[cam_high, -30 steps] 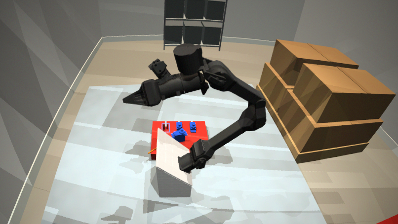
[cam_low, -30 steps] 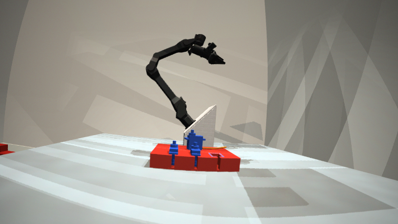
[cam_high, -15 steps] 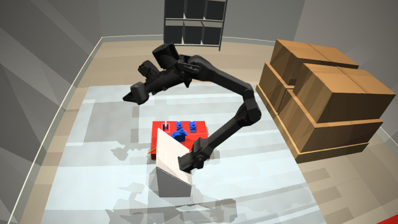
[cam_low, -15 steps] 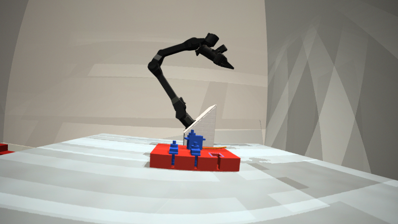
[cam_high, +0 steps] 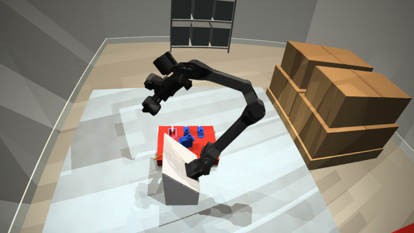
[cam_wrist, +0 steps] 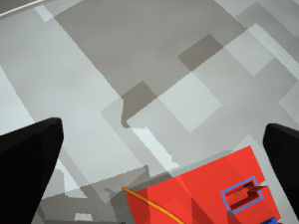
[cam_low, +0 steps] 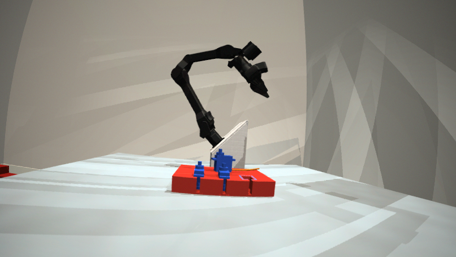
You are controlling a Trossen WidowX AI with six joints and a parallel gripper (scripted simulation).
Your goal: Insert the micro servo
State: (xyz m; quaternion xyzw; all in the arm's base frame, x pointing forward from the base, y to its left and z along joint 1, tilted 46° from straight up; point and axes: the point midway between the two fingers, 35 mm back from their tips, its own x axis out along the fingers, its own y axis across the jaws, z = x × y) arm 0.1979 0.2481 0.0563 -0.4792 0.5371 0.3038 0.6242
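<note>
Now: gripper tip 33 cm above the red deck, 17 cm to the left of it and 3 cm short of it.
</note>
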